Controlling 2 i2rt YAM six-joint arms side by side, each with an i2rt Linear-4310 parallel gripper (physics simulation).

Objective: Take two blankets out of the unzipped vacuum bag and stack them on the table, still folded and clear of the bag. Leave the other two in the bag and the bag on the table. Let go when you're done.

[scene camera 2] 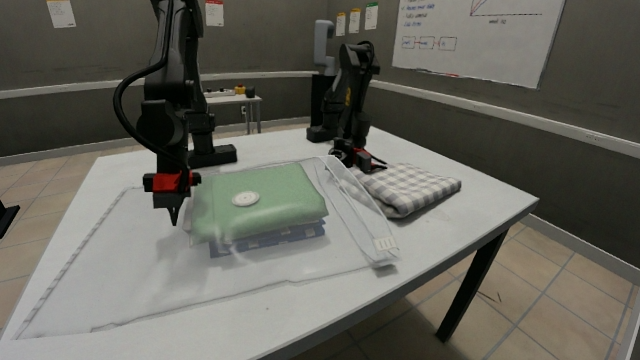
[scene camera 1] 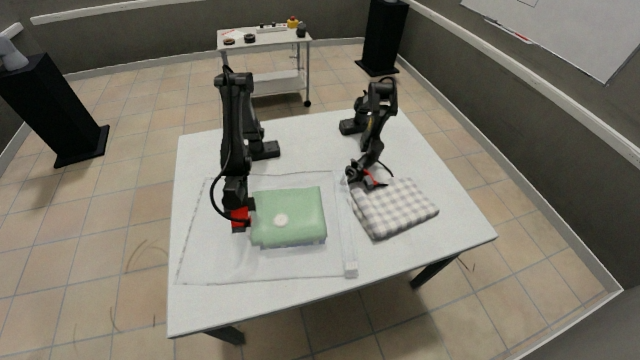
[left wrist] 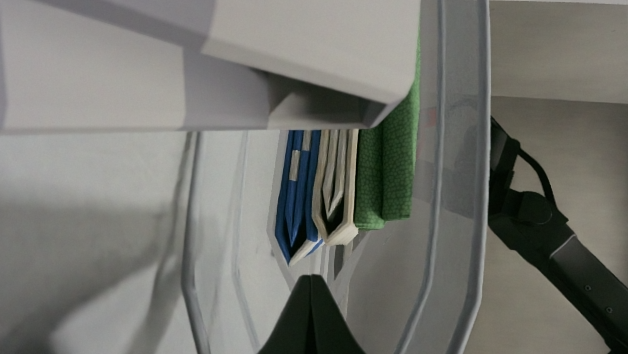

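Observation:
The grey-white checked blanket (scene camera 1: 400, 207) (scene camera 2: 412, 187) lies folded on the table, outside the bag's mouth; its near part fills the top of the left wrist view (left wrist: 100, 65). The clear bag (scene camera 1: 215, 265) (scene camera 2: 150, 295) lies flat around a stack: green blanket (scene camera 1: 300, 205) (scene camera 2: 280, 192) (left wrist: 397, 175) on top, cream blanket (left wrist: 352, 200) beneath, blue blanket (left wrist: 285, 215) (scene camera 2: 305, 232) at the bottom. My left gripper (left wrist: 310, 289) (scene camera 1: 348, 175) is shut and empty at the mouth's back corner, beside the checked blanket. My right gripper (scene camera 1: 239, 230) (scene camera 2: 174, 222) is shut beside the stack's closed-end side, over the bag.
The bag's raised mouth rim (scene camera 2: 357, 200) (left wrist: 482, 200) stands between the stack and the checked blanket, its white slider (scene camera 1: 351, 269) (scene camera 2: 385, 245) near the table's front edge. The checked blanket's left edge is close to the rim. A white cart (scene camera 1: 307, 75) stands behind the table (scene camera 1: 300, 295).

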